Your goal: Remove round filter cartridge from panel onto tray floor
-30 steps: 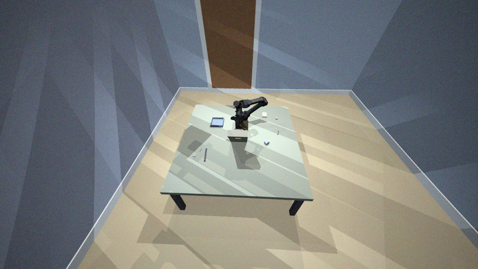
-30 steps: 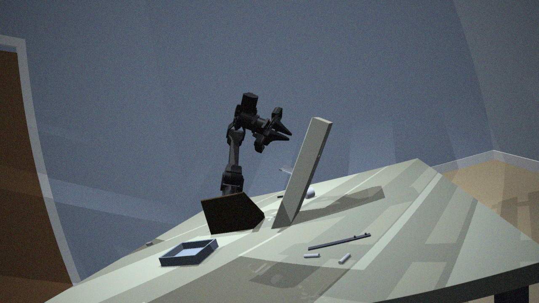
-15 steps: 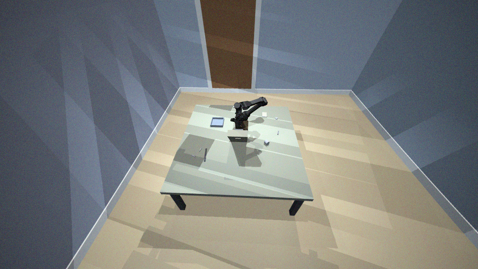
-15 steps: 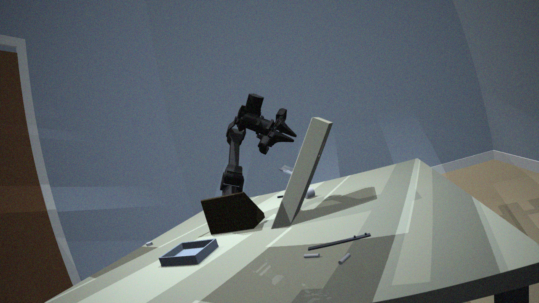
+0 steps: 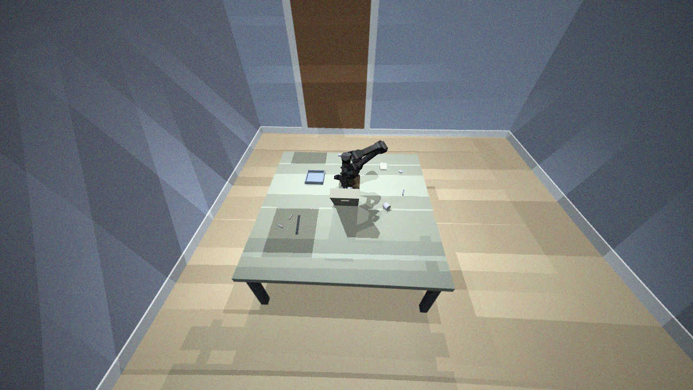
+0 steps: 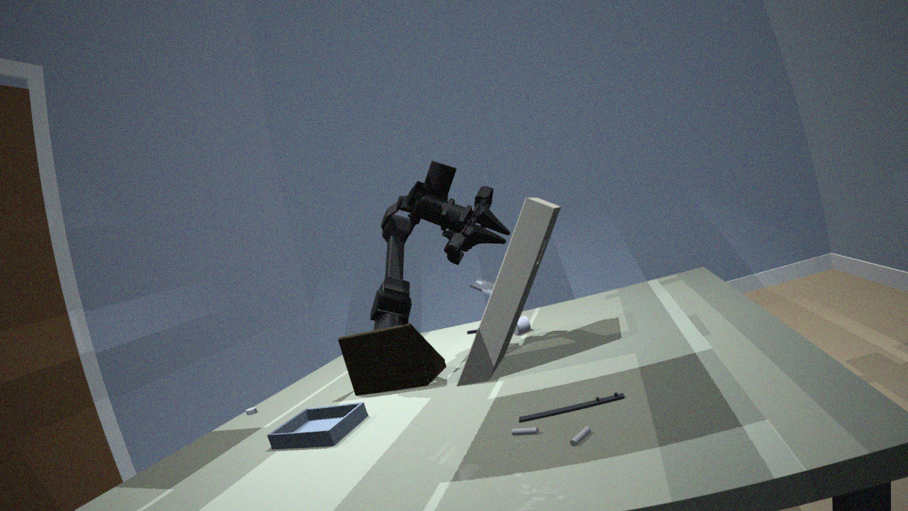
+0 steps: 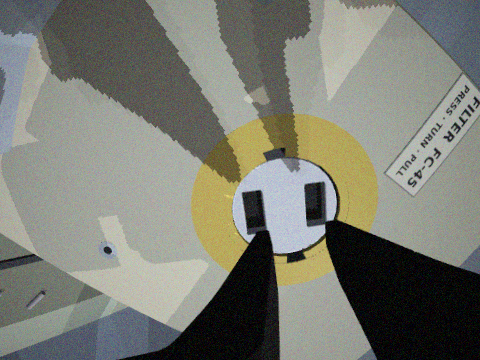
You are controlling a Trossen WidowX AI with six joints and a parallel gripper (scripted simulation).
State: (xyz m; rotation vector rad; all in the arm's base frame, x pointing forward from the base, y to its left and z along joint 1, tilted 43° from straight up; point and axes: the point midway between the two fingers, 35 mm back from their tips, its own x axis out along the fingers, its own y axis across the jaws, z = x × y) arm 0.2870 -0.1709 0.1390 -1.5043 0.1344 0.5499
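The white round filter cartridge lies 3 cm ahead of my gripper tip and 2 cm below it. Round my gripper tip: shallow grey tray 43 cm behind, 24 cm to the right, 27 cm below; then pale service panel 2 cm behind, 10 cm below.
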